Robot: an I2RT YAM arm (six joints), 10 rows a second.
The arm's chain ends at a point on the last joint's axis. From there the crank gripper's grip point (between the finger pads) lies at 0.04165 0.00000 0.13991 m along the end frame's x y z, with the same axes.
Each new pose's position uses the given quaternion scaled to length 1; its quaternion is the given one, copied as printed.
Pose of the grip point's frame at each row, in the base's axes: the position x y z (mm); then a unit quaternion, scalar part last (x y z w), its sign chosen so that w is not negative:
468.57, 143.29, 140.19, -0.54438, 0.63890, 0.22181, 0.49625
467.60, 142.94, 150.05, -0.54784, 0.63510, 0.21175, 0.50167
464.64, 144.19, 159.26, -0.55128, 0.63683, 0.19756, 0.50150
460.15, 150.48, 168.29, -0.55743, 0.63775, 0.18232, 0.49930
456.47, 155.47, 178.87, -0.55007, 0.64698, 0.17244, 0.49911
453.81, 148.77, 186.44, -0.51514, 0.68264, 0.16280, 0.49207
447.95, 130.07, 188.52, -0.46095, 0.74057, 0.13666, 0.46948
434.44, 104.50, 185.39, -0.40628, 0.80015, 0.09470, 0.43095
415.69, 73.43, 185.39, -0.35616, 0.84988, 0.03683, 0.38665
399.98, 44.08, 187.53, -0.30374, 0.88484, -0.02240, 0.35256
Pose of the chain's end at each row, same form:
410.09, 47.85, 233.89, -0.54438, 0.63890, 0.22181, 0.49625
406.59, 48.54, 243.19, -0.54784, 0.63510, 0.21175, 0.50167
401.13, 52.61, 253.55, -0.55128, 0.63683, 0.19756, 0.50150
394.48, 62.09, 264.13, -0.55743, 0.63775, 0.18232, 0.49930
388.35, 69.90, 275.55, -0.55007, 0.64698, 0.17244, 0.49911
382.66, 69.36, 286.15, -0.51514, 0.68264, 0.16280, 0.49207
373.88, 64.29, 295.74, -0.46095, 0.74057, 0.13666, 0.46948
361.15, 57.98, 302.75, -0.40628, 0.80015, 0.09470, 0.43095
346.04, 50.17, 311.55, -0.35616, 0.84988, 0.03683, 0.38665
334.39, 42.71, 317.94, -0.30374, 0.88484, -0.02240, 0.35256

